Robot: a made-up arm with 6 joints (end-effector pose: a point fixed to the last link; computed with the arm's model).
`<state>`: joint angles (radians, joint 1 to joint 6).
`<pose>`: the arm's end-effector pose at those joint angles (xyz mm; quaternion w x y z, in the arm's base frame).
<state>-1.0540 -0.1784 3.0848 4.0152 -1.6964 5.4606</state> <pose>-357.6 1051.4 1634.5 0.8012 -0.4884 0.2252 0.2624</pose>
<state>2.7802 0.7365 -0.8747 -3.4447 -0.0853 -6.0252</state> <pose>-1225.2 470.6 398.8 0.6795 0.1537 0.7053 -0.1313</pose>
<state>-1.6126 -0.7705 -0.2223 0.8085 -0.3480 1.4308</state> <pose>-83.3 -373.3 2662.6 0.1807 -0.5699 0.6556 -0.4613</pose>
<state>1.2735 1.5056 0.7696 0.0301 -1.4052 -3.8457</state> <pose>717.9 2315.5 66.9 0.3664 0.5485 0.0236 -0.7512</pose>
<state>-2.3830 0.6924 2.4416 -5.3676 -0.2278 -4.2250</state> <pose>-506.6 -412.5 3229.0 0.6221 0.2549 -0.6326 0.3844</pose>
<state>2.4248 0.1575 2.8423 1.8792 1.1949 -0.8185</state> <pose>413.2 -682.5 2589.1 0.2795 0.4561 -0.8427 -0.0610</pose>
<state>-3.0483 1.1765 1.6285 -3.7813 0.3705 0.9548</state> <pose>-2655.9 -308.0 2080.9 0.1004 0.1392 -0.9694 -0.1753</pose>
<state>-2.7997 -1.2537 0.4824 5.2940 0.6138 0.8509</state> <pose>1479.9 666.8 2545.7 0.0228 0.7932 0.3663 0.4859</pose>
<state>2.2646 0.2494 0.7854 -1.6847 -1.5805 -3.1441</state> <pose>-1107.0 904.7 2942.0 0.1457 -0.3436 0.7979 -0.4733</pose>
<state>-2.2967 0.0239 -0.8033 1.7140 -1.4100 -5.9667</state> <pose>-1023.3 -749.2 1480.5 0.0419 -0.2500 -0.9457 0.2035</pose>
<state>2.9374 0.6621 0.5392 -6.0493 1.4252 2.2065</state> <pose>-2253.4 402.4 2229.2 0.5267 0.2666 -0.7740 0.2291</pose>
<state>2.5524 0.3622 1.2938 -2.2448 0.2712 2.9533</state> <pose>-1129.2 823.8 3332.1 0.4636 0.2204 -0.3550 0.7814</pose>
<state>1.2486 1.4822 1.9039 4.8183 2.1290 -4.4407</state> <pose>975.0 2189.9 1571.0 0.8995 0.0927 0.0312 -0.4258</pose>
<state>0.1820 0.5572 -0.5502 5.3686 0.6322 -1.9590</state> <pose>1822.9 204.9 894.0 0.2817 0.8938 -0.0815 -0.3392</pose>
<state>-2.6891 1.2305 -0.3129 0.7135 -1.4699 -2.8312</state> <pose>-1466.7 -514.4 97.5 0.8190 -0.1544 -0.0300 0.5519</pose>
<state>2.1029 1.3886 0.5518 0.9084 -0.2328 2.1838</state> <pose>-1294.5 2297.0 134.6 0.4128 0.5190 0.7160 -0.2181</pose>
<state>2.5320 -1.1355 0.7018 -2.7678 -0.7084 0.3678</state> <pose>1405.5 -1061.0 2599.6 0.8014 -0.3336 -0.1623 -0.4692</pose>
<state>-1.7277 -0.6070 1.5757 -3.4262 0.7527 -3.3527</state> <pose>267.3 1352.4 3019.7 0.6404 -0.4188 -0.4804 -0.4285</pose>
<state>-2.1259 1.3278 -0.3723 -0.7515 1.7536 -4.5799</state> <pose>-1109.5 -1439.7 2.2 0.0520 -0.1345 0.7688 -0.6230</pose>
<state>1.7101 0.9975 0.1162 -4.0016 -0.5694 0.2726</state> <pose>-233.3 2471.1 694.9 0.0112 0.8038 0.5361 -0.2576</pose>
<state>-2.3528 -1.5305 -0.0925 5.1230 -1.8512 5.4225</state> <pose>966.5 630.1 1949.4 0.6849 0.4716 -0.1338 -0.5391</pose>
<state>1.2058 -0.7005 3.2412 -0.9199 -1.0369 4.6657</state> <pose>-715.7 -1346.7 883.8 0.2001 -0.1003 0.4401 -0.8696</pose>
